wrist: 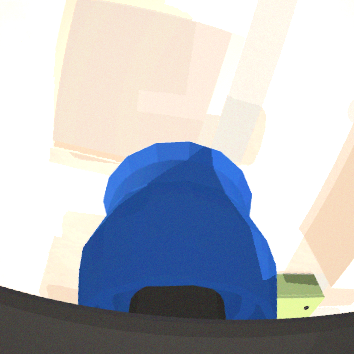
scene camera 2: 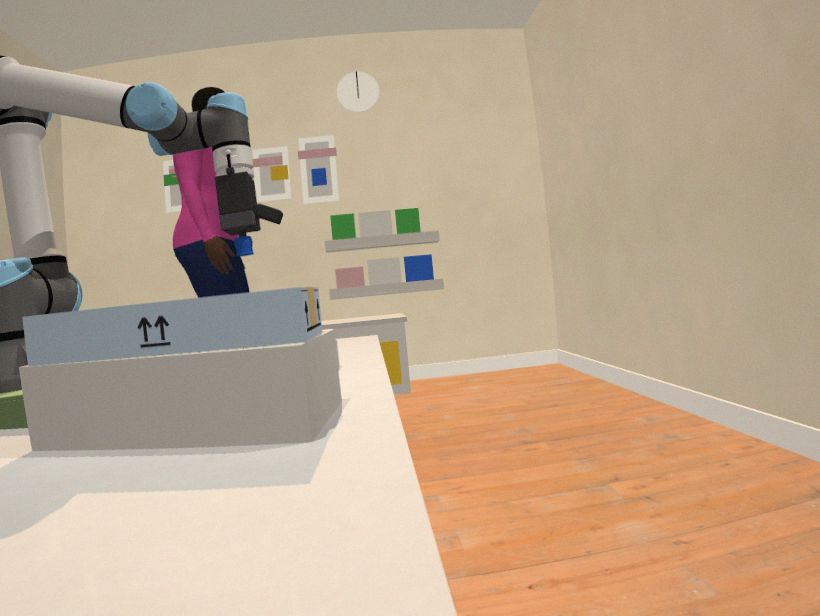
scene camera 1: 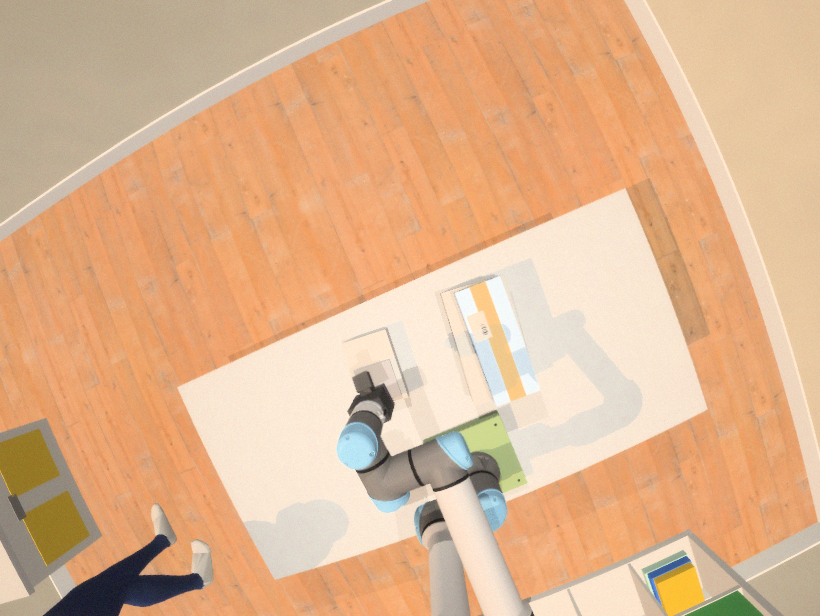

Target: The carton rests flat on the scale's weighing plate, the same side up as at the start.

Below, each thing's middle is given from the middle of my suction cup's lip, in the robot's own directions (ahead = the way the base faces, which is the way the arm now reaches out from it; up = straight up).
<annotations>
Right now the scale (scene camera 1: 374, 352) is 4 cm ahead of my suction cup, 2 cm to the left of it and 22 cm below it. Also, from my suction cup: light blue carton (scene camera 2: 284, 316): 6 cm behind, 35 cm to the right, 12 cm below; then beige block (scene camera 2: 278, 394): 6 cm behind, 34 cm to the right, 20 cm below.
</annotations>
